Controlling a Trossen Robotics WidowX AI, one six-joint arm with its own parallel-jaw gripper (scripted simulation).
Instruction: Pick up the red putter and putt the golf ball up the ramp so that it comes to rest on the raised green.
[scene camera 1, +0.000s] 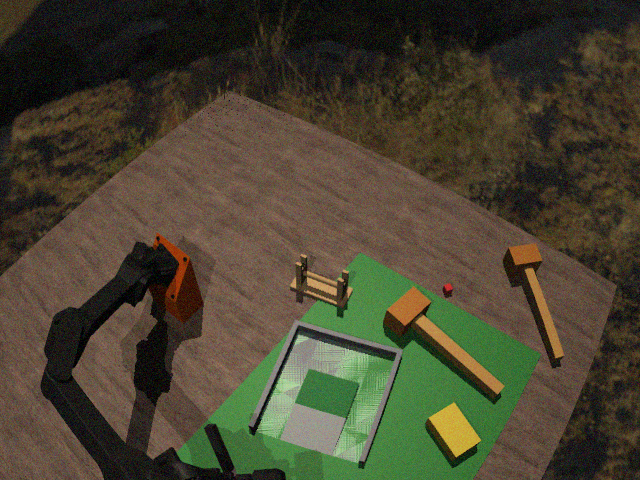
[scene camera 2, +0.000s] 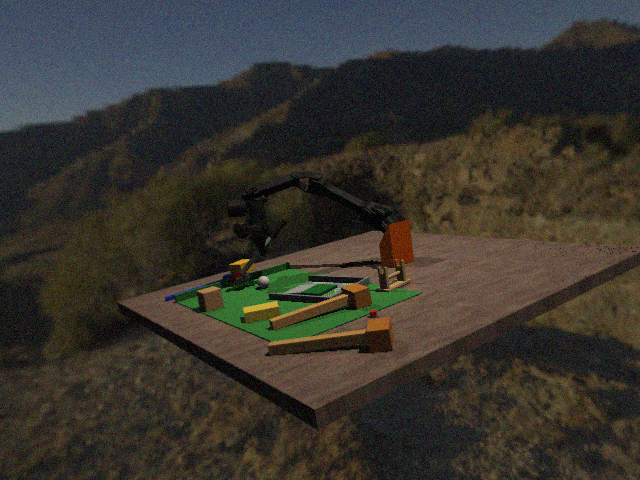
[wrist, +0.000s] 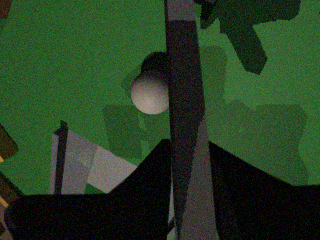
same spot on green mat: (scene camera 1: 425, 382) = (wrist: 30, 184)
